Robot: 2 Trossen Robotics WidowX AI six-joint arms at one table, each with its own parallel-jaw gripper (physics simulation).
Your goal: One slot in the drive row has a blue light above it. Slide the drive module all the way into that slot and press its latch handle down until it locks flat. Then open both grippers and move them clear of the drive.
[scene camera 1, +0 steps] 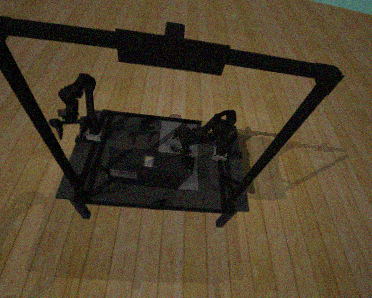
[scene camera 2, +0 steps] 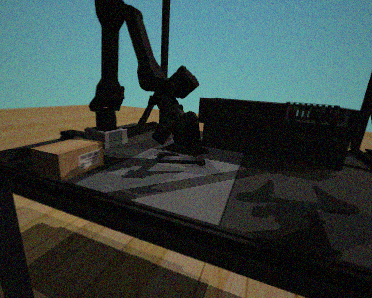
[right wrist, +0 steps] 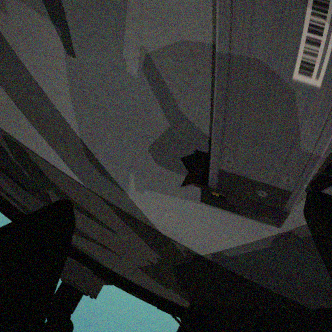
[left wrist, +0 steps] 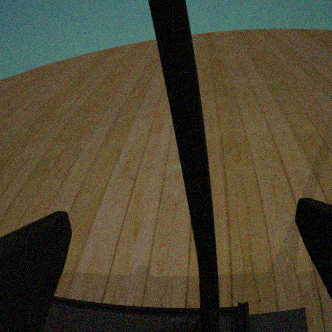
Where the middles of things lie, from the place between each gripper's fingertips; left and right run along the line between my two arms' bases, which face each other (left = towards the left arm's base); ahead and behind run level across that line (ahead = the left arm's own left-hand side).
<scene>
Right now the drive row chassis (scene camera 2: 255, 128) is 270 mm behind my right hand, 150 mm to the left of it and 60 mm above it. From my right hand the other things lie so: cardboard box (scene camera 2: 64, 160) (200 mm ahead, 240 mm to the right, 10 mm above).
I see the drive row chassis 100 mm ahead of my left hand, 340 mm to the right of it and 350 mm below it. The rest, counted from my left hand: cardboard box (570 mm ahead, 740 mm to the right, 410 mm below).
</scene>
